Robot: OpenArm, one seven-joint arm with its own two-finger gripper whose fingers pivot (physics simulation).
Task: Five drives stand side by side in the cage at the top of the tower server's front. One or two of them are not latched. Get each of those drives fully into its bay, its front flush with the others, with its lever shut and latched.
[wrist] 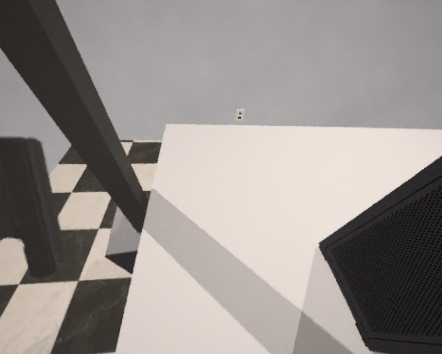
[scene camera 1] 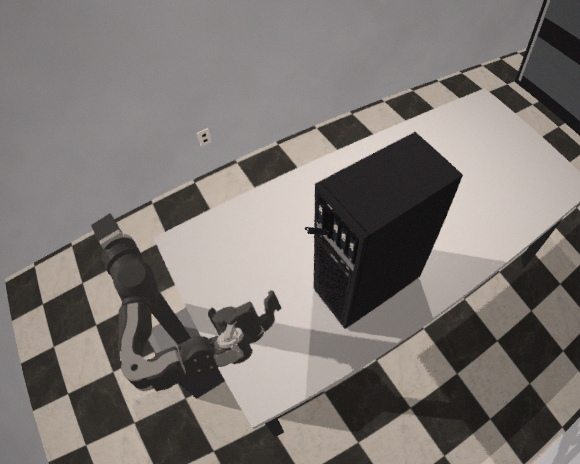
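Observation:
The black tower server (scene camera 1: 395, 235) (wrist: 400, 265) stands upright on the white table; the wrist view shows part of its lower mesh front. In the scene view, the five drives stand in the cage at its top front. A lever (scene camera 1: 315, 230) sticks out from the second bay from the left; that bay looks dark and how far its drive stands out is unclear. The leftmost drive (scene camera 1: 320, 210), third drive (scene camera 1: 335, 228), fourth drive (scene camera 1: 343, 237) and rightmost drive (scene camera 1: 352, 246) show no lever standing out. My gripper (scene camera 1: 262, 306) is open and empty, in front of the tower, apart from it.
The white table (scene camera 1: 225, 250) (wrist: 225, 175) reaches under the tower and gripper, with a checkered floor (scene camera 1: 110, 410) (wrist: 90, 310) around it. A wall outlet (scene camera 1: 204, 137) (wrist: 240, 115) is on the grey wall. A dark post (wrist: 75, 100) crosses the wrist view's left side.

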